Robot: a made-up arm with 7 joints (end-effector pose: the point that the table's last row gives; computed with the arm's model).
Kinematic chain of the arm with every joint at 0, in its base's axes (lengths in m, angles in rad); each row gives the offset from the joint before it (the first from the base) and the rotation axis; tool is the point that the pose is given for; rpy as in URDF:
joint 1: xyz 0 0 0.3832 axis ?
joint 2: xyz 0 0 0 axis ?
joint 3: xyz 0 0 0.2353 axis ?
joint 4: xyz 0.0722 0 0 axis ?
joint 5: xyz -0.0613 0 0.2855 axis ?
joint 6: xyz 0 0 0 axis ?
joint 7: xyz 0.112 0 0 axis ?
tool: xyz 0 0 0 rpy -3.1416 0 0
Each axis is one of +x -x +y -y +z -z.
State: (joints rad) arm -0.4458 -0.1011 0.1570 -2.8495 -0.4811 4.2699 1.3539
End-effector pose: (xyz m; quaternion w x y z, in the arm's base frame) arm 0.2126 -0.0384 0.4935 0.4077 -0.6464 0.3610 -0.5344
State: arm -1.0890 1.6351 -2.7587 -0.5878 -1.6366 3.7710 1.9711
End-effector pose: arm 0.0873 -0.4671 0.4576 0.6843 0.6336 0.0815 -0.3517
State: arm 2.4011 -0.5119 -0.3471 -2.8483 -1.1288 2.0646 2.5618
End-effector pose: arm -0.1791 0.2241 0.4184 0.1741 -0.9212 -0.1204 -0.3266
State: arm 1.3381 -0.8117 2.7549 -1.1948 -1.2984 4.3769 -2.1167
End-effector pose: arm -0.1412 -0.3897 0.4832 0.5543 0.2712 0.7067 -0.3459
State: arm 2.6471 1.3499 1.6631 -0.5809 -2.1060 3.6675 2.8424
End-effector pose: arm -0.4382 0.0322 0.5760 0.2570 -0.3242 -0.3006 0.8594
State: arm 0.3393 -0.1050 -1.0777 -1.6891 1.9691 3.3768 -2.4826
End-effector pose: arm 0.1555 -0.3057 0.6128 0.4103 0.7435 -0.1873 0.4937
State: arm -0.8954 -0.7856 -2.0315 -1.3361 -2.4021 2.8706 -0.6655
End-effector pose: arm -0.4683 -0.0163 0.5143 0.2130 0.6795 -0.2973 -0.6361
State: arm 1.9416 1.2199 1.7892 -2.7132 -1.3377 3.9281 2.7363
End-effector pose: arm -0.2059 -0.0448 0.5284 0.4458 0.2353 0.4274 -0.7504
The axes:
joint 1: +z
joint 2: +y
joint 3: +z
joint 4: -y
joint 5: +z
joint 6: -y
joint 7: -z

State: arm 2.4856 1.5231 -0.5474 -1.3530 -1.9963 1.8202 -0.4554
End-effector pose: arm -0.1786 0.4033 0.0072 0.7341 -0.4557 0.3439 0.3677
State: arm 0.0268 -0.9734 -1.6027 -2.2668 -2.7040 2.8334 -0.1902
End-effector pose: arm 0.0253 -0.2954 0.4147 0.5676 0.7828 0.2548 -0.0146
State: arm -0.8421 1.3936 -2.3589 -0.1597 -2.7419 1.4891 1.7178
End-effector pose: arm 0.3795 -0.4919 0.5446 0.5506 -0.2903 0.7721 0.1278
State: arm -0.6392 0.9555 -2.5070 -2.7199 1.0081 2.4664 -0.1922
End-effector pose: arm -0.2440 0.0220 0.6010 0.3477 -0.2191 -0.9055 0.1058
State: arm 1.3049 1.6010 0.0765 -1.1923 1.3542 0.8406 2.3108
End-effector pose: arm 0.0060 0.4147 -0.0207 0.7789 0.2998 -0.3114 -0.4544
